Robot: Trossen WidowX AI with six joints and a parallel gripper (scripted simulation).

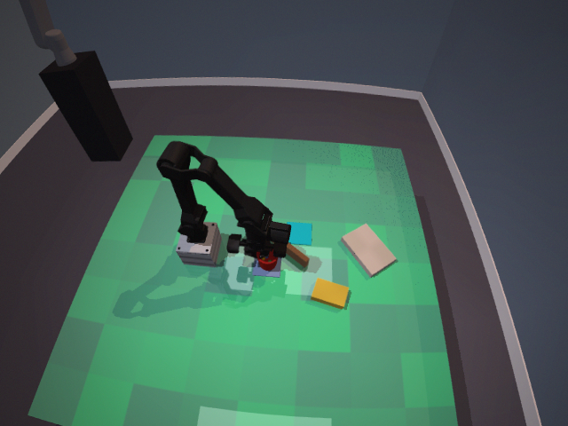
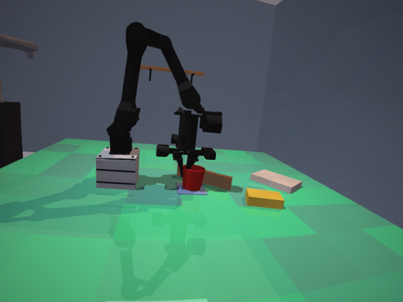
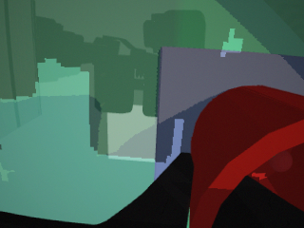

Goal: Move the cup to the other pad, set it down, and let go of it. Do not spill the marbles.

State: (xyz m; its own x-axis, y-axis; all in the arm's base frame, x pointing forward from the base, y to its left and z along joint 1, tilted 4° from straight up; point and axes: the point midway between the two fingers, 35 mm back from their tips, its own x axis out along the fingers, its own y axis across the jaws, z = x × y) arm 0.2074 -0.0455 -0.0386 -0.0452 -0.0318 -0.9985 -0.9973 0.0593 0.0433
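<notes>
Right now the red marble is 50 mm ahead of my gripper tip, 20 mm below it and 10 mm to the right of it. Round my gripper tip: lilac pad: 50 mm below, 30 mm ahead; then wooden block: 80 mm ahead, 60 mm to the left, 30 mm below; then red cup: 30 mm ahead.
</notes>
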